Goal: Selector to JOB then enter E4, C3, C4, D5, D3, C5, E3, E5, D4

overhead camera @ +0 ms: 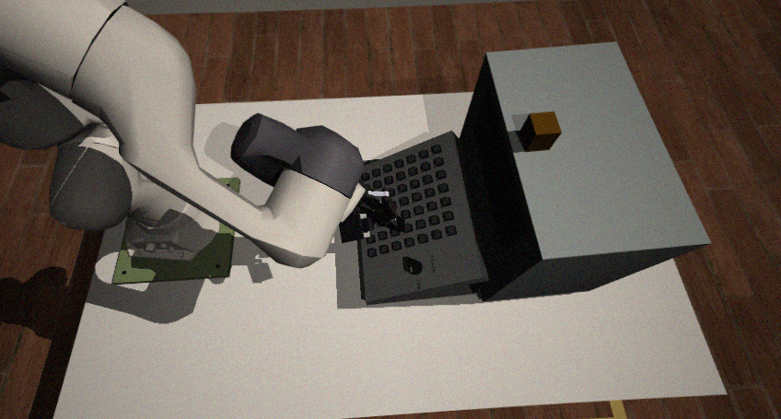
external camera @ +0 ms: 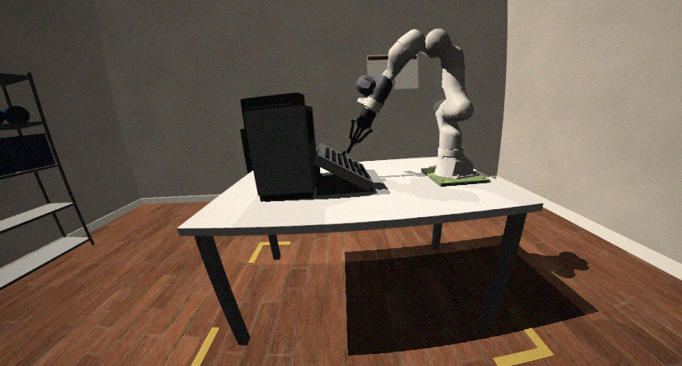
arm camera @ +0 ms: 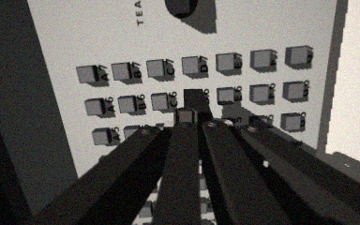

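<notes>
Right now the c6 key is 6 cm ahead of my hand and 4 cm below it. Round my hand: key C5: 6 cm ahead, 4 cm to the left, 4 cm below; then sloped keypad: 10 cm below, 6 cm ahead, 2 cm to the left; then selector knob: 9 cm to the right, 5 cm below, 3 cm ahead.
</notes>
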